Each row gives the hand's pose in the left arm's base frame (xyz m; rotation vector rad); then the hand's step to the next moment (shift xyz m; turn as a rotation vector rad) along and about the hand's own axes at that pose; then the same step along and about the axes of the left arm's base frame.
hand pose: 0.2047 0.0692 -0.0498 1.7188 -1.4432 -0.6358
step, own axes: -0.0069 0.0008 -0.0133 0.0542 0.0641 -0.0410
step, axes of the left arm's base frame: 0.0084 0.0099 0.0074 0.0078 -0.0451 0.0815
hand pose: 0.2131 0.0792 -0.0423 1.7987 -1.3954 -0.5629
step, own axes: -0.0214 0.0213 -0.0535 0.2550 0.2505 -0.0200
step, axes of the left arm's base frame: 0.0202 0.0345 0.0466 -0.0599 -0.2598 0.2389
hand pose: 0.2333 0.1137 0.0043 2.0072 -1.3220 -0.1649
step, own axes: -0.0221 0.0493 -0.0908 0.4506 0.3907 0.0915
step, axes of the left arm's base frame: -0.0050 0.0525 0.0916 -0.1259 -0.5102 0.2965
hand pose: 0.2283 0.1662 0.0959 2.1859 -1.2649 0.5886
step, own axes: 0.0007 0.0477 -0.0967 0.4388 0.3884 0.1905
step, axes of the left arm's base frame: -0.0514 0.0422 0.0849 -0.1194 -0.5654 0.2138
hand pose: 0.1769 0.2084 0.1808 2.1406 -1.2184 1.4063
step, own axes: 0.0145 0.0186 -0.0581 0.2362 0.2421 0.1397
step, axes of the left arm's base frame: -0.0472 0.0193 0.0365 -0.0678 -0.3479 0.0912
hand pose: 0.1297 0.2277 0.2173 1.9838 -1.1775 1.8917
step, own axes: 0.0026 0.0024 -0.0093 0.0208 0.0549 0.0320
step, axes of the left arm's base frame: -0.0090 0.0029 0.0032 -0.0116 -0.0653 -0.0089
